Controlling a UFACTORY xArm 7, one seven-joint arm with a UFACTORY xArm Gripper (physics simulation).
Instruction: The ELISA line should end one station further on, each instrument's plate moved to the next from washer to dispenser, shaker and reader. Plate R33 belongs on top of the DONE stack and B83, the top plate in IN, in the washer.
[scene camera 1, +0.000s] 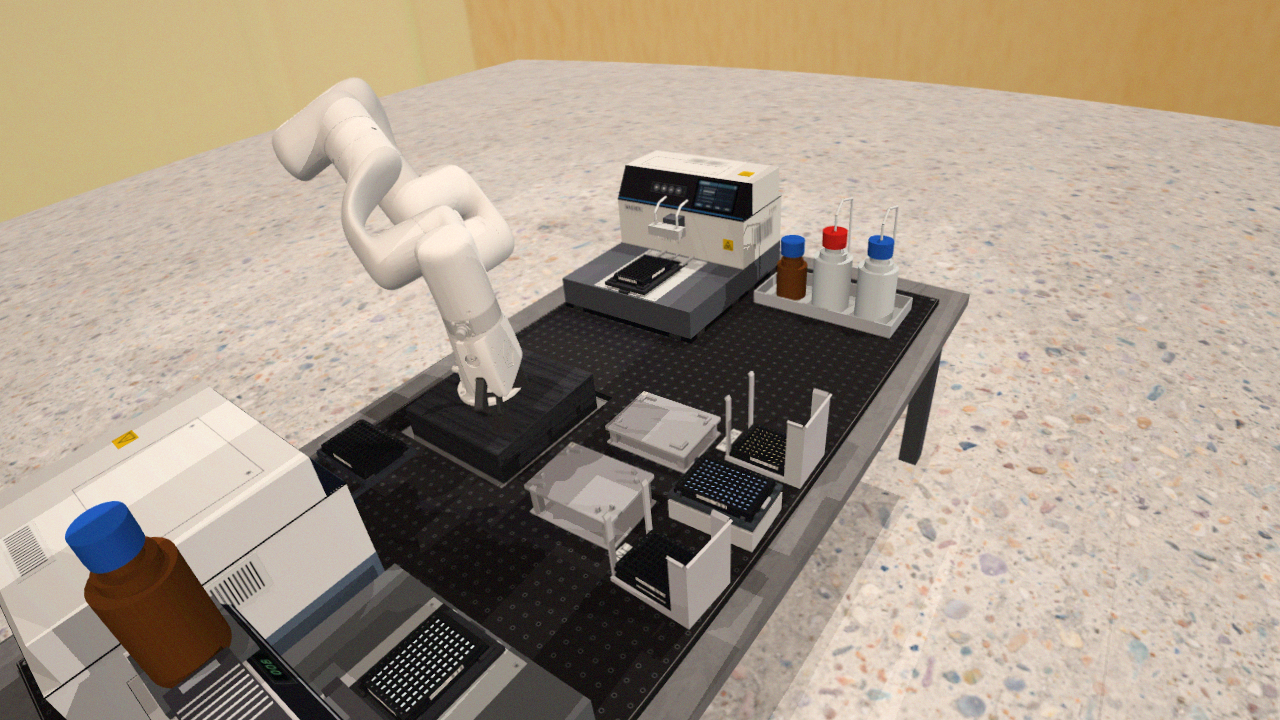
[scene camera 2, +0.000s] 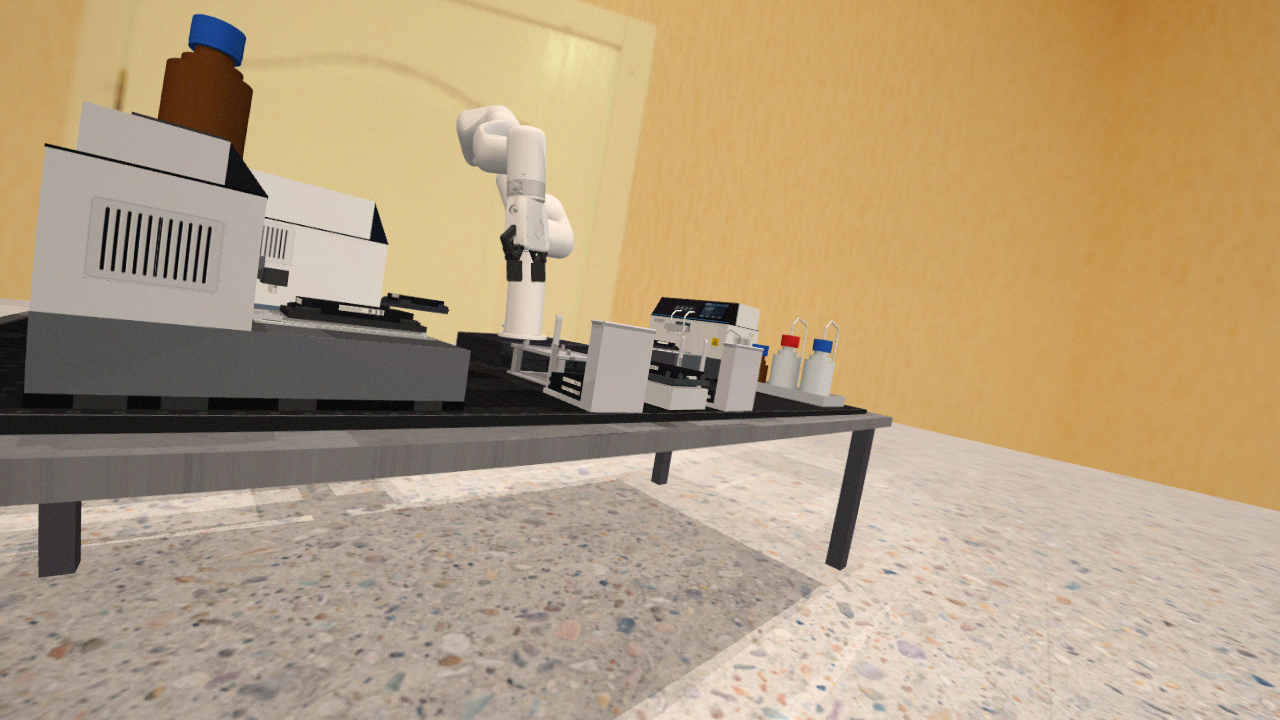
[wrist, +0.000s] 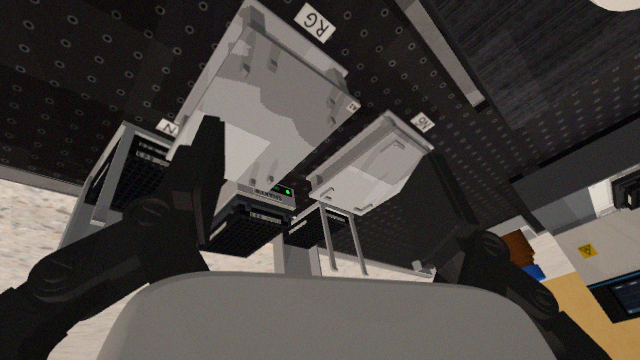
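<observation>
There is a rack (scene camera 1: 693, 588) here, which the wrist view shows as well (wrist: 86, 219). A blue-welled plate (scene camera 1: 734, 490) is part of the scene too, and in the wrist view I find the plate again (wrist: 240, 234), while a red-capped bottle (scene camera 1: 832, 270) is also in sight. My gripper (scene camera 1: 512, 407) is open and holds nothing; the gripper appears in scene camera 2 (scene camera 2: 526, 281) and in the wrist view (wrist: 323, 160) as well.
</observation>
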